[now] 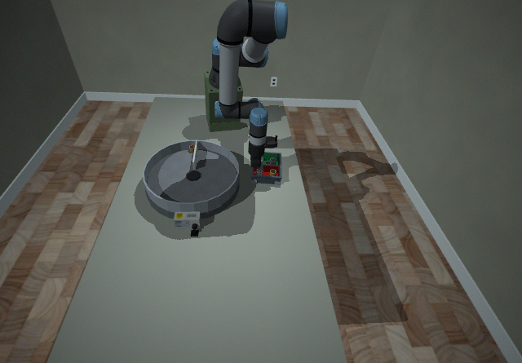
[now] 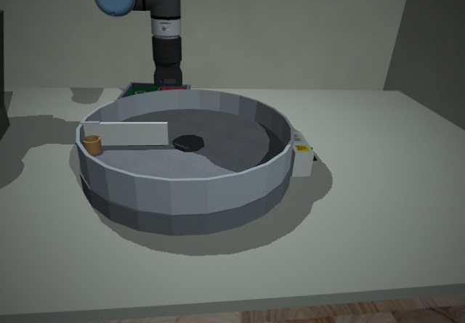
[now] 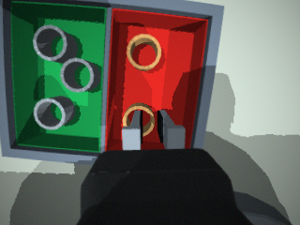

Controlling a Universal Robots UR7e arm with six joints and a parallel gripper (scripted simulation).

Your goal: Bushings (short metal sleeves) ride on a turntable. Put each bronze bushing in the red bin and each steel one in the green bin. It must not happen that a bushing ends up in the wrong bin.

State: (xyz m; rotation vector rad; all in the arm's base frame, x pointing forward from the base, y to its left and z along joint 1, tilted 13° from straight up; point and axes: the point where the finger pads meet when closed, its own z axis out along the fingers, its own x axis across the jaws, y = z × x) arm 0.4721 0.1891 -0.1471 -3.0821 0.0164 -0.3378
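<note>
My gripper is now 4 cm to the right of the bin, 4 cm past it and 2 cm above it. From my hand the other things lie so: turntable: 32 cm to the right, 5 cm ahead, 1 cm above.
</note>
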